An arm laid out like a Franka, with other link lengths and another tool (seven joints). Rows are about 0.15 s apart.
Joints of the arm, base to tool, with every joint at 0 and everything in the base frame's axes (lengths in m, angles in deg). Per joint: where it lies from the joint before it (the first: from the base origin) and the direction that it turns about. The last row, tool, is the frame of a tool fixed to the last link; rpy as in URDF.
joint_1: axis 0 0 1 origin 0 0 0.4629
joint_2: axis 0 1 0 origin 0 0 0
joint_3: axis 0 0 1 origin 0 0 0.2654
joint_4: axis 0 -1 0 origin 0.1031 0 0
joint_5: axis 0 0 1 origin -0.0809 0 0.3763
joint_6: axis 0 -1 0 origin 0 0 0
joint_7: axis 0 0 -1 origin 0.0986 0 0
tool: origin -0.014 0.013 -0.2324 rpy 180 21.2 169.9
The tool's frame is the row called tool.
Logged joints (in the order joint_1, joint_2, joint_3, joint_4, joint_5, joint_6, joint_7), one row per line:
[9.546 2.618 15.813 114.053 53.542 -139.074 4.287]
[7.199 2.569 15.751 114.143 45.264 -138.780 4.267]
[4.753 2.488 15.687 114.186 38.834 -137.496 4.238]
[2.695 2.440 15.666 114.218 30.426 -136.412 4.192]
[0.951 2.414 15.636 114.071 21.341 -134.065 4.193]
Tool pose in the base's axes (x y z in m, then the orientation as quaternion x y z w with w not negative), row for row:
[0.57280 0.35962 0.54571 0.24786 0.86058 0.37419 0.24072]
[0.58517 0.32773 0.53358 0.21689 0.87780 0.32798 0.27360]
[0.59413 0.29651 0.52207 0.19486 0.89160 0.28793 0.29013]
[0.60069 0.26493 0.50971 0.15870 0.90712 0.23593 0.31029]
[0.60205 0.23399 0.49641 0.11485 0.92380 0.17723 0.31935]
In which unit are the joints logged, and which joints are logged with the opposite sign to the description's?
The joints are logged in degrees. Opposite sign: joint_2, joint_4, joint_6.
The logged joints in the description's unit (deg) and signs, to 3 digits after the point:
[9.546 -2.618 15.813 -114.053 53.542 139.074 4.287]
[7.199 -2.569 15.751 -114.143 45.264 138.780 4.267]
[4.753 -2.488 15.687 -114.186 38.834 137.496 4.238]
[2.695 -2.440 15.666 -114.218 30.426 136.412 4.192]
[0.951 -2.414 15.636 -114.071 21.341 134.065 4.193]

